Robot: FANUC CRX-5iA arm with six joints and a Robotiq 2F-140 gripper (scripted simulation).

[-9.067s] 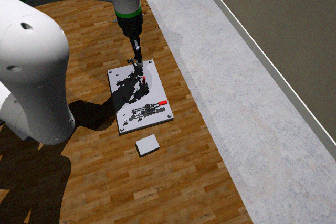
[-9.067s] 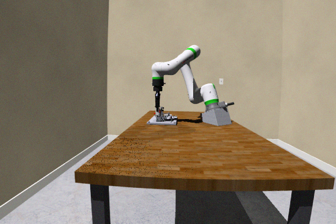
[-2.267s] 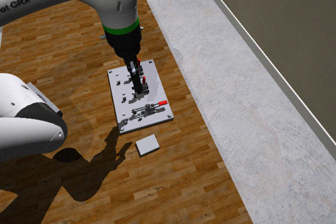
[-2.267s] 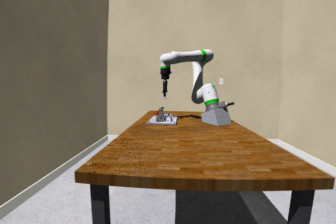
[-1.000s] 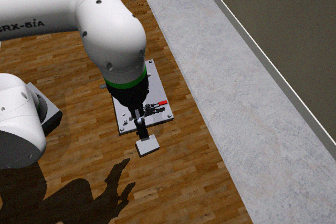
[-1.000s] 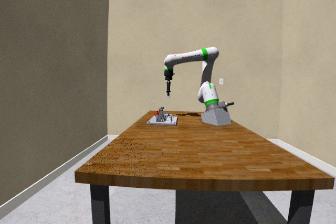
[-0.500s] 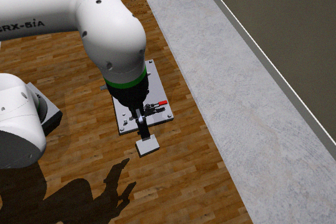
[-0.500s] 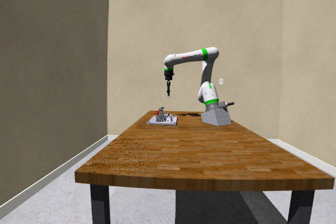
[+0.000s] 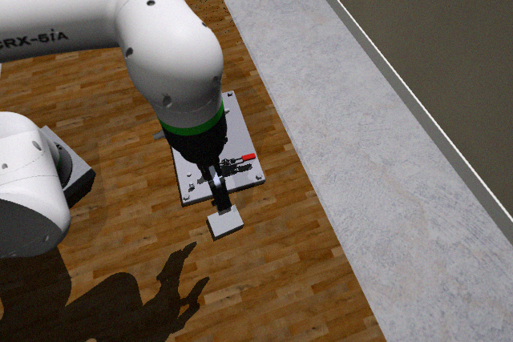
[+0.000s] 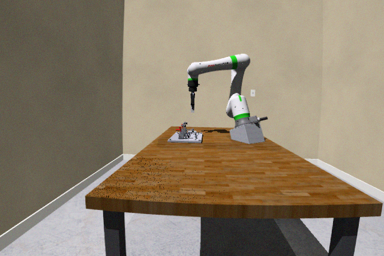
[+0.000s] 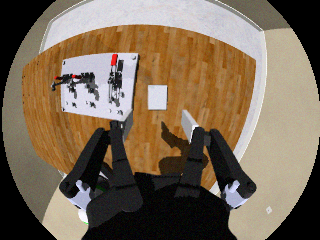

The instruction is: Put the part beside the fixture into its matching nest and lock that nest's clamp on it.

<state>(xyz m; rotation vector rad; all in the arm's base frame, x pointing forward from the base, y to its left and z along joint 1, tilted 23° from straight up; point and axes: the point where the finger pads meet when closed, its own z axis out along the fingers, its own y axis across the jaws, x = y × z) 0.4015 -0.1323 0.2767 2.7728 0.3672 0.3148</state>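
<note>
Right now my hand is 210 mm above the part. The rest, counted from my hand: grey fixture plate 260 mm to the left, 210 mm below.
</note>
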